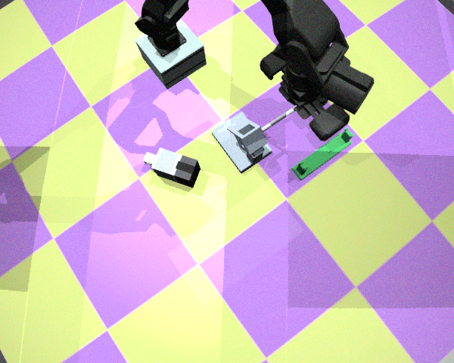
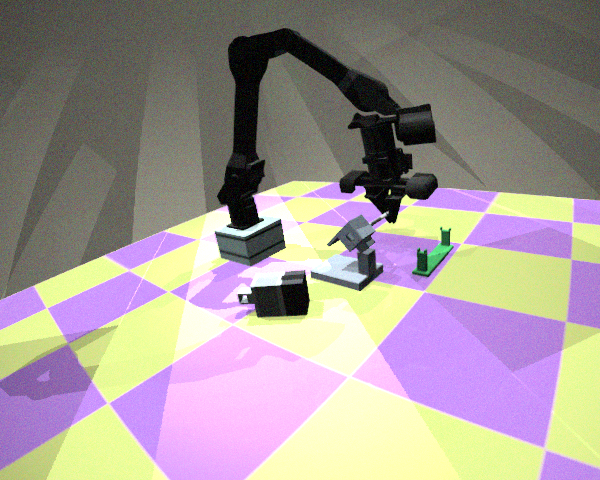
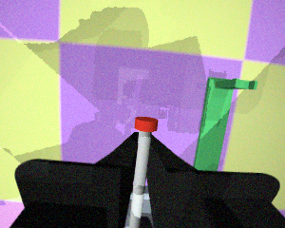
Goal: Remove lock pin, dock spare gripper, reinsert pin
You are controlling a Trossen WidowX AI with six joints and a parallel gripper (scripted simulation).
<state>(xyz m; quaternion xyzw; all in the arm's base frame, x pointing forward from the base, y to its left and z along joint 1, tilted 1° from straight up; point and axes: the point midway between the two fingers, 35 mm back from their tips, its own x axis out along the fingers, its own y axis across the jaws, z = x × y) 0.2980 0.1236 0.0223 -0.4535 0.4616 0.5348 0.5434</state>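
My gripper tip is now 90 mm short of the green rack, 10 mm to the left of it and 40 mm above it. From my gripper tip the other things lie so: spare gripper 70 mm behind, 280 mm to the right, 30 mm below; grey mount 10 mm behind, 130 mm to the right, 10 mm below.
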